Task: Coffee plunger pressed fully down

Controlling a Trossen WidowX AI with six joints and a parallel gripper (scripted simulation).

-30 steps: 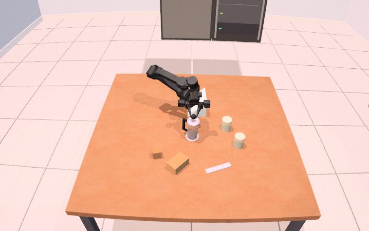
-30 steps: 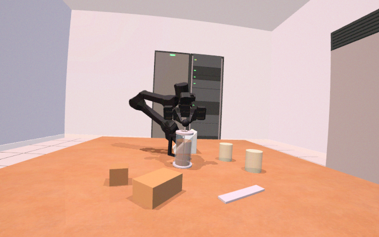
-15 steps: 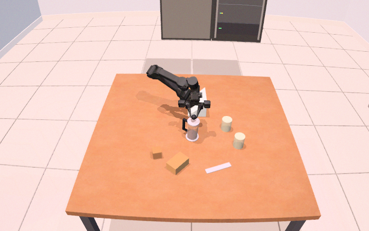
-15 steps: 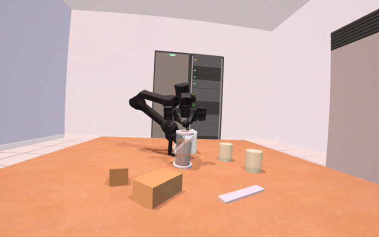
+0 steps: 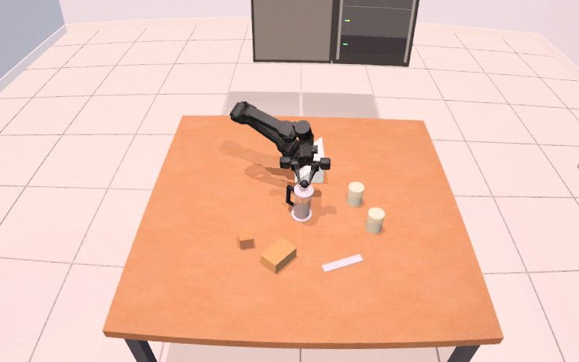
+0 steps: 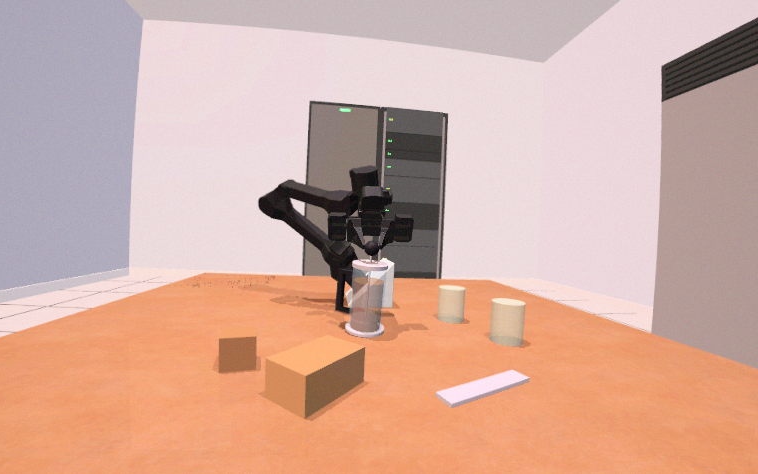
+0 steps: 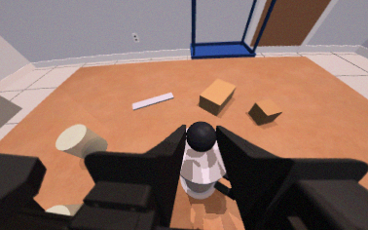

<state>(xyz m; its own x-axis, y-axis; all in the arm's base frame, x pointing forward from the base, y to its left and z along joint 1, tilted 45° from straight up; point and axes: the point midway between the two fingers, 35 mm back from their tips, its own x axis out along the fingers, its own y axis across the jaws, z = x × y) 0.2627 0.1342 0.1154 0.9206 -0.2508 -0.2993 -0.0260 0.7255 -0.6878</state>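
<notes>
Now: gripper tip 90 mm above the glass coffee press, 20 mm to the left of it and 20 mm past it.
</notes>
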